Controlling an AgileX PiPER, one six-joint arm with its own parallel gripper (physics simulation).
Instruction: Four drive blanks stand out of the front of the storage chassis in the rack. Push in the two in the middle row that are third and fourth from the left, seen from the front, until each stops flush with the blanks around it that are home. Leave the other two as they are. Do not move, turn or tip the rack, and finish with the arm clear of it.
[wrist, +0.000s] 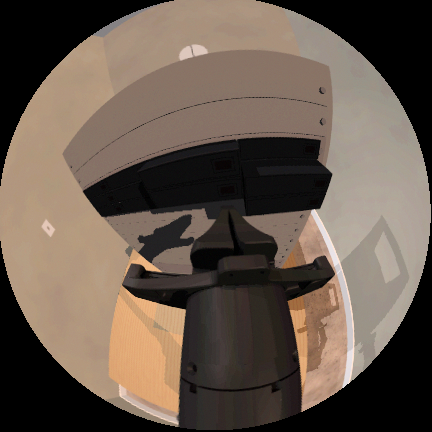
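The rack (220, 80) fills the upper middle of the wrist view, with the dark drive-blank band of the chassis across it. Near the right end, a black blank (287, 184) stands out in the middle row and shows its lighter top side. In the column to its left, an upper blank (185, 170) stands out, with another black blank (192, 192) below it whose left side shows; their exact rows are hard to tell. My gripper (226, 213) is shut and empty, its tips overlapping the band's lower edge. Contact cannot be told. The blanks at far left are dark and small.
Below the blanks is the rack's lower front, with the arm's shadow on it. A wood-coloured surface (137, 335) lies at the lower left and a mottled brown surface (320, 345) at the lower right. Walls show at both sides.
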